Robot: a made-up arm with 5 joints. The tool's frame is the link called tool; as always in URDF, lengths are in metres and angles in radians. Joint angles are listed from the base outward. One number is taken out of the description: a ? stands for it. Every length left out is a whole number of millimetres.
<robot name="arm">
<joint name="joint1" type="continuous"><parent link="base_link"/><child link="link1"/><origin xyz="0.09 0 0.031" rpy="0 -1.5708 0"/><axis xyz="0 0 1"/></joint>
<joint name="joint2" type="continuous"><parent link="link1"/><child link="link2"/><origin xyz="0.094 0.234 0" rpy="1.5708 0 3.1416"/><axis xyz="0 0 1"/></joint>
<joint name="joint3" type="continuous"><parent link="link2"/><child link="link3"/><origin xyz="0.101 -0.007 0" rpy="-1.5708 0 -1.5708"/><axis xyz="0 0 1"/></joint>
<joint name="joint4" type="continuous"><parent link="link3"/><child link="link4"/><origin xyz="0.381 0.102 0" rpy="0 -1.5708 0"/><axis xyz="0 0 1"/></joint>
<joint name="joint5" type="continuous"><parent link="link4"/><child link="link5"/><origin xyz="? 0.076 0" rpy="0 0 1.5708"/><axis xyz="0 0 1"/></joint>
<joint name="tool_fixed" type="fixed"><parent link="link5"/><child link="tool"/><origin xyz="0.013 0.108 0" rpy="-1.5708 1.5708 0"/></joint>
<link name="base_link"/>
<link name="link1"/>
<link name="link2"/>
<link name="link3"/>
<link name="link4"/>
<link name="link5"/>
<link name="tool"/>
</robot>
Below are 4 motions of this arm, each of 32 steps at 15 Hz.
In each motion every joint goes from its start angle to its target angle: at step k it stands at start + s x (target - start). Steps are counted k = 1, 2, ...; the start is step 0. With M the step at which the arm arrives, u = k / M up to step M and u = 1 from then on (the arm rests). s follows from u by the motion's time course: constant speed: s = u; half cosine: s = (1 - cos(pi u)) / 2; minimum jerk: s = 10 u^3 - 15 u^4 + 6 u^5.
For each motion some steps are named. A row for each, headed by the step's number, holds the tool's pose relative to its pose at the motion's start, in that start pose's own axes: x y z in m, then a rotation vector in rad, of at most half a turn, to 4 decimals.
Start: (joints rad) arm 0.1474 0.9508 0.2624 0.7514 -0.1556
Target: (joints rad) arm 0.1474 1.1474 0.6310 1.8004 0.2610
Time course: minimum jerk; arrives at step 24
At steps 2, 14, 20, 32:
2: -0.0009 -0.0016 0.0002 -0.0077 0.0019 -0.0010
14: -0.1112 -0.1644 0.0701 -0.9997 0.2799 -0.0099
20: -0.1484 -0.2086 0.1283 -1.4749 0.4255 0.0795
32: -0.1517 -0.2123 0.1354 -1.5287 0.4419 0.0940

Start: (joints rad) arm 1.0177 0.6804 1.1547 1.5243 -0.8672
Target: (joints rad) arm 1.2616 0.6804 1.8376 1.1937 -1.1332
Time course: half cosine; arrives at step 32
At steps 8, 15, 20, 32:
8: -0.0586 -0.0333 -0.0345 0.0773 0.0493 -0.1151
15: -0.1999 -0.0756 -0.0980 0.2434 0.1165 -0.3690
20: -0.3227 -0.0788 -0.1403 0.3765 0.1348 -0.5803
32: -0.4819 -0.0403 -0.1846 0.5447 0.1123 -0.8608

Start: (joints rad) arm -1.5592 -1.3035 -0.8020 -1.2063 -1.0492
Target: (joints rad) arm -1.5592 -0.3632 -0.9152 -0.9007 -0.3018
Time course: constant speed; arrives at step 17
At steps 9, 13, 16, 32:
9: -0.1497 -0.0989 -0.0532 -0.1841 -0.0781 -0.3298
13: -0.2145 -0.1223 -0.1030 -0.2516 -0.0528 -0.4768
16: -0.2598 -0.1301 -0.1487 -0.2947 -0.0113 -0.5801
32: -0.2740 -0.1308 -0.1652 -0.3076 0.0065 -0.6125

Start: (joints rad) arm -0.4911 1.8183 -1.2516 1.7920 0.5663
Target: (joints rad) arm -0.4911 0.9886 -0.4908 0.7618 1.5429
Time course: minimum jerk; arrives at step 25
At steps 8, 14, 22, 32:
8: -0.0592 0.0475 -0.0658 -0.1360 0.1452 0.0591
14: -0.2020 0.0960 -0.1859 -0.4039 0.5128 0.1246
22: -0.2927 0.0938 -0.2556 -0.5935 0.8784 0.0998
32: -0.2950 0.0930 -0.2579 -0.5997 0.8929 0.0972

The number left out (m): 0.382
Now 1 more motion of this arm.
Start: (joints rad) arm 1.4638 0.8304 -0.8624 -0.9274 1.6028
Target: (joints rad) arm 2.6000 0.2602 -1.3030 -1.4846 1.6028
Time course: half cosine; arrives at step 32
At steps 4, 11, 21, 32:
4: 0.0082 -0.0054 -0.0181 -0.0144 0.0159 -0.0064
11: 0.0400 -0.0385 -0.1317 -0.1041 0.1197 -0.0270
21: 0.0079 -0.1172 -0.3832 -0.2826 0.4114 0.0081
32: -0.0687 -0.1688 -0.5143 -0.3576 0.6321 0.0530

